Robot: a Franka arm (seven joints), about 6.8 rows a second.
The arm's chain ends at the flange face. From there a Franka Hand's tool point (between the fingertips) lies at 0.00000 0.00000 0.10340 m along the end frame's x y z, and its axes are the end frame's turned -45 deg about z.
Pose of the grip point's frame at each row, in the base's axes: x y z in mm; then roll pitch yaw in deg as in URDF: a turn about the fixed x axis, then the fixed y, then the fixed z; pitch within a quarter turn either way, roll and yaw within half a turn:
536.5 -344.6 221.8 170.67 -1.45 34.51
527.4 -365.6 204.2 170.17 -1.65 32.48
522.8 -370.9 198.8 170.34 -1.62 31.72
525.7 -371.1 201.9 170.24 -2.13 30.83
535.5 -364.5 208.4 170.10 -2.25 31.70
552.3 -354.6 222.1 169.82 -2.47 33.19
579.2 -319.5 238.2 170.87 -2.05 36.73
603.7 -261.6 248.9 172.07 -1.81 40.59
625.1 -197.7 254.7 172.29 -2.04 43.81
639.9 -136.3 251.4 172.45 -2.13 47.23
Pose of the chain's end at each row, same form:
524.9 -332.2 323.8 174.40 -7.61 -10.24
515.4 -352.3 306.0 174.18 -8.11 -12.25
511.2 -357.7 300.7 174.29 -7.97 -13.02
513.5 -358.0 303.7 174.58 -8.40 -13.95
522.8 -351.5 310.2 174.56 -8.58 -13.09
538.6 -341.7 323.8 174.52 -8.94 -11.60
566.5 -308.5 340.2 174.97 -7.90 -8.09
592.0 -252.9 351.3 175.66 -6.88 -4.27
612.9 -190.2 357.1 175.98 -6.89 -1.09
627.3 -129.9 353.8 176.16 -6.84 2.32

